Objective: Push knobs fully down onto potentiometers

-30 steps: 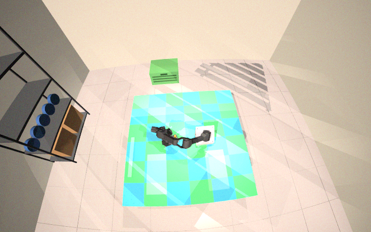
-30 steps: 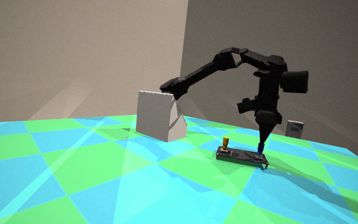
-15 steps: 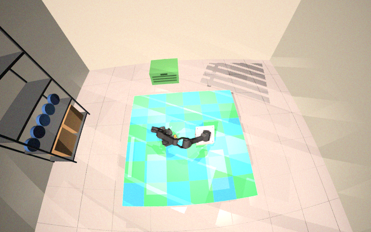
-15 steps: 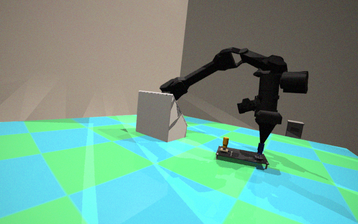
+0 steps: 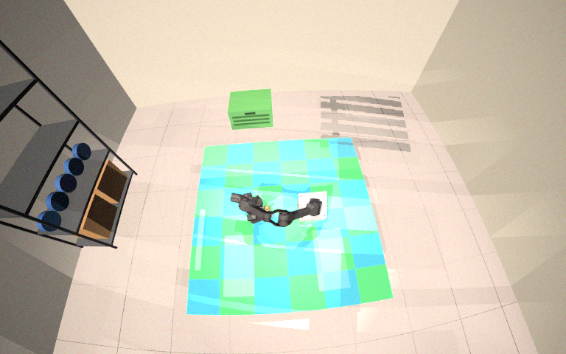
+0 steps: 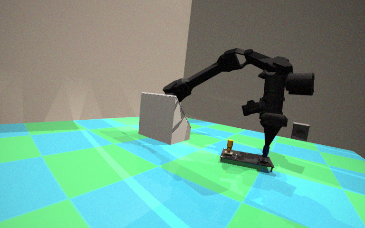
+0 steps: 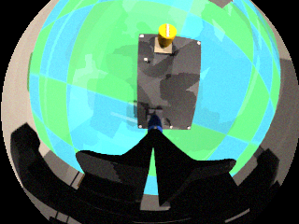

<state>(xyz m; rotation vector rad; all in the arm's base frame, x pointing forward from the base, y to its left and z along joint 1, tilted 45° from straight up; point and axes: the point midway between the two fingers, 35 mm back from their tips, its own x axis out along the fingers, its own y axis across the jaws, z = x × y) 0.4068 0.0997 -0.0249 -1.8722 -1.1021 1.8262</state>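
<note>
The blue knob is 1 cm below my gripper tip. Round my gripper tip: orange knob (10 cm behind, 4 cm to the right, 1 cm below).
</note>
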